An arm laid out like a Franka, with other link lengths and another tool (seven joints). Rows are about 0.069 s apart.
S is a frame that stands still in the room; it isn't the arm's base.
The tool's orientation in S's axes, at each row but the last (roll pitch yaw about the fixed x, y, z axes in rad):
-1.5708 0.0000 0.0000
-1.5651 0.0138 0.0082
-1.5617 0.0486 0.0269
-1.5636 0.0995 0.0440
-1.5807 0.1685 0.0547
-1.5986 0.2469 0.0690
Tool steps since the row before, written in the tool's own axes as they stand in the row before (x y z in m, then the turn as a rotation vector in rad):
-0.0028 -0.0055 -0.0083 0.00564 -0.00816 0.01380
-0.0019 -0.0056 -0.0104 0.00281 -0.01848 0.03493
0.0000 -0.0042 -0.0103 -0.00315 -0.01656 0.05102
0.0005 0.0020 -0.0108 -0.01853 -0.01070 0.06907
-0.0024 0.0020 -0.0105 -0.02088 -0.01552 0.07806
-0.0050 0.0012 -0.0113 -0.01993 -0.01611 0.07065
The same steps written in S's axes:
-0.0028 -0.0083 0.0055 0.00564 0.01380 0.00816
-0.0017 -0.0104 0.0056 0.00278 0.03485 0.01864
0.0005 -0.0103 0.0041 -0.00369 0.05079 0.01716
0.0008 -0.0108 -0.0021 -0.02034 0.06816 0.01298
-0.0021 -0.0107 -0.0015 -0.02236 0.07710 0.01804
-0.0043 -0.0117 0.0004 -0.02073 0.06981 0.01858

